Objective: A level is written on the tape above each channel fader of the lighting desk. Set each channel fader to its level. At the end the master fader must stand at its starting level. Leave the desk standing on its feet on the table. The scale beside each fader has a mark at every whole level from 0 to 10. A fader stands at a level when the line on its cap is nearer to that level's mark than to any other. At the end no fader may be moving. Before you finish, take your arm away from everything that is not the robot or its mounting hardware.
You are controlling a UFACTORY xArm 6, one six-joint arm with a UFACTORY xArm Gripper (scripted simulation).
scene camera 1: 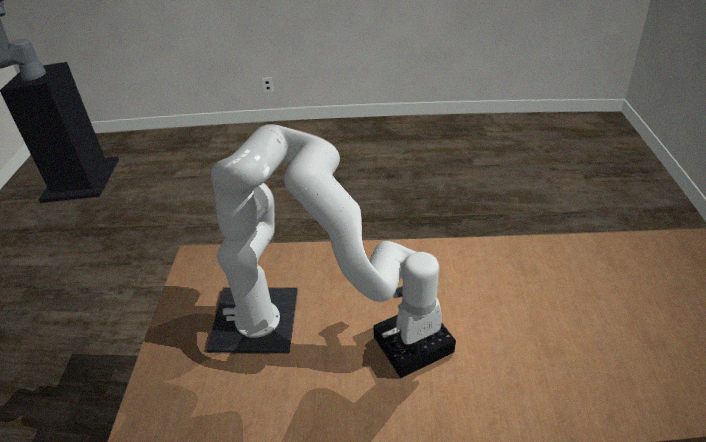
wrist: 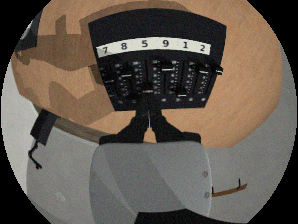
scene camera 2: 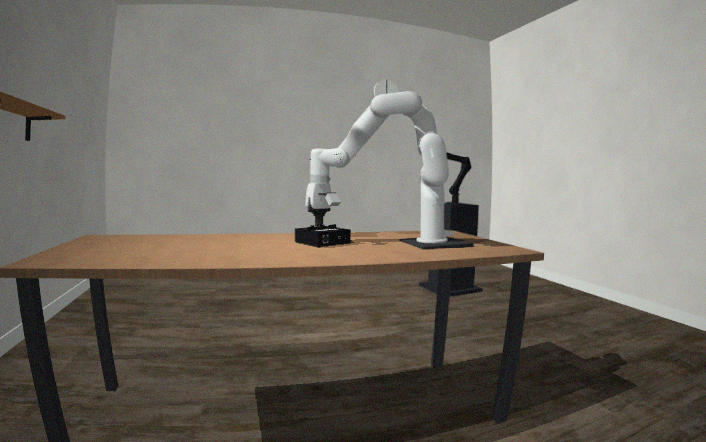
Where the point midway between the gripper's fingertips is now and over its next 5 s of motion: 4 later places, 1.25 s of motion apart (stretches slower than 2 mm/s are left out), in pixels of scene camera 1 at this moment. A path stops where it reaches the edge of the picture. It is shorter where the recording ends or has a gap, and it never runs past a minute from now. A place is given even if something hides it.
My gripper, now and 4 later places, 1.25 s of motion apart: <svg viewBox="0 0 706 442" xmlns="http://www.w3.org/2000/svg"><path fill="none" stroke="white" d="M416 348L414 345L416 338L420 326L423 308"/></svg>
